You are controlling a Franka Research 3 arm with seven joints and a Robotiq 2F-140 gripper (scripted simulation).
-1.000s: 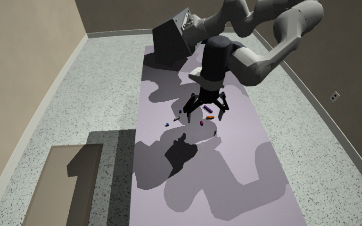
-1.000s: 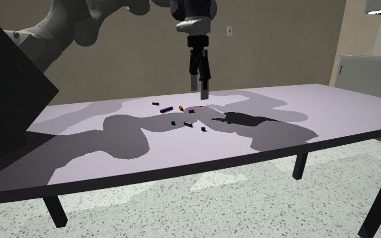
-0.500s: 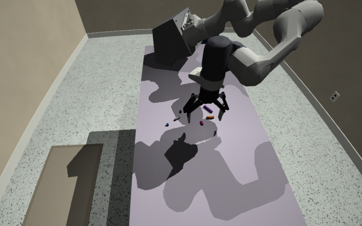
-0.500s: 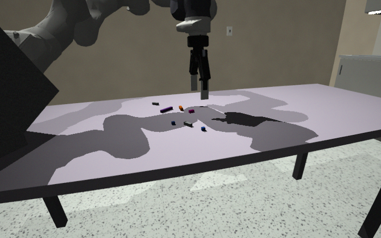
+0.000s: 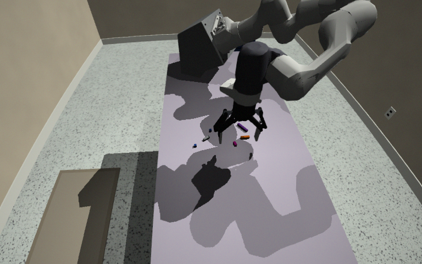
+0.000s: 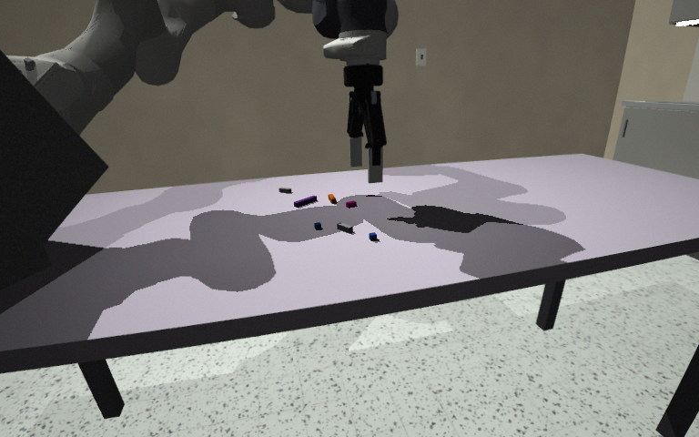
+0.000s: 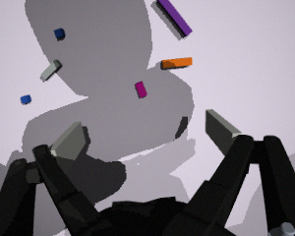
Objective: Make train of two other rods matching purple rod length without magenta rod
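Now: the magenta rod 30 mm behind my hand, 10 mm to the right of it and 70 mm below it. The rest, counted from my hand: purple rod (130 mm behind, 30 mm to the left, 70 mm below); orange rod (70 mm behind, 40 mm to the left, 70 mm below).
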